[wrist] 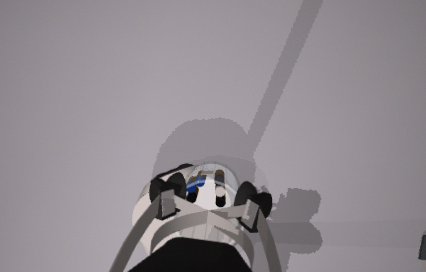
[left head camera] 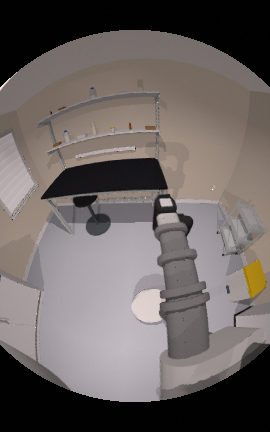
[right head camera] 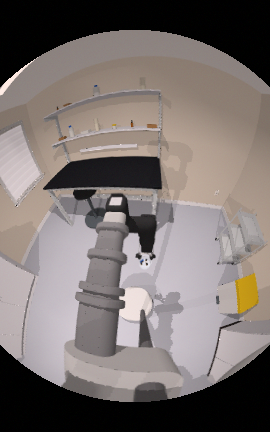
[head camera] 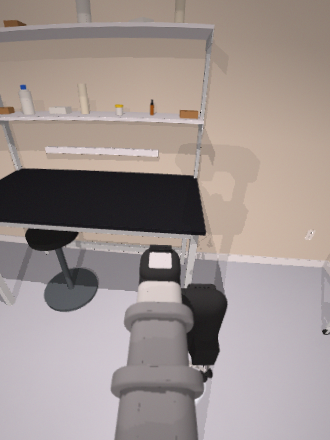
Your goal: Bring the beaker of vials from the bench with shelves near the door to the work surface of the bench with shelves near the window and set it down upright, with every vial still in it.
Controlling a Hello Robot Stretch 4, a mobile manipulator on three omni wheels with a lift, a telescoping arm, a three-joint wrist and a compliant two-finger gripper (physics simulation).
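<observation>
The beaker of vials (right head camera: 145, 262) (wrist: 209, 199) is clear and round, with dark vials and blue and white caps inside; it looks about upright. My gripper (right head camera: 145, 256) (wrist: 211, 192) is shut on the beaker, one dark fingertip on each side, and holds it above the floor. The bench with shelves near the window (head camera: 100, 200) (left head camera: 107, 177) (right head camera: 107, 172) stands ahead and to the left, with a black work surface. The gripper and beaker are on the near side of it, to the right, and not over it. In the head camera view the arm and wrist mostly hide the beaker.
A black stool (head camera: 52, 239) (left head camera: 98, 224) stands under the bench's front edge. Bottles and small boxes stand on the shelves above the work surface. A grey cart (right head camera: 254, 229) and a yellow-topped bin (left head camera: 255, 279) (right head camera: 247, 293) stand at the right. White cabinets line both sides.
</observation>
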